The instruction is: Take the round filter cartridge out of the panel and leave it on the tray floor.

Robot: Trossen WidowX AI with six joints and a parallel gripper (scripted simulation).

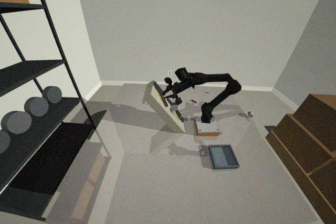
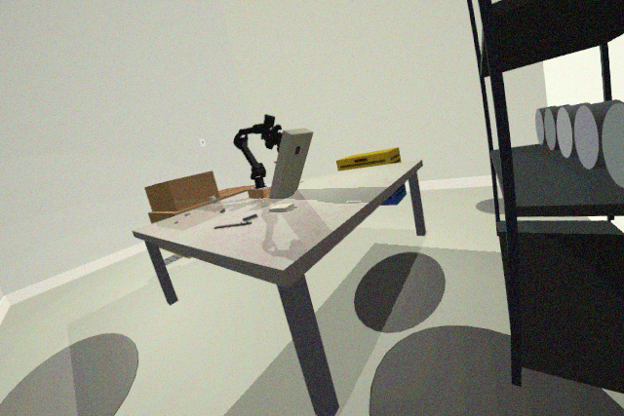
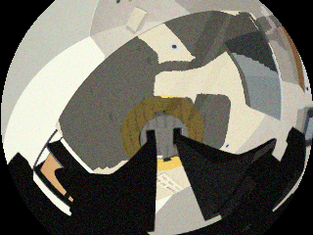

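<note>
Right now my gripper tip is 20 mm short of the round filter cartridge and 10 mm above it. The rest, counted from my gripper tip: beige service panel 90 mm below, 30 mm behind; grey tray 440 mm behind, 250 mm below, 210 mm to the left.
</note>
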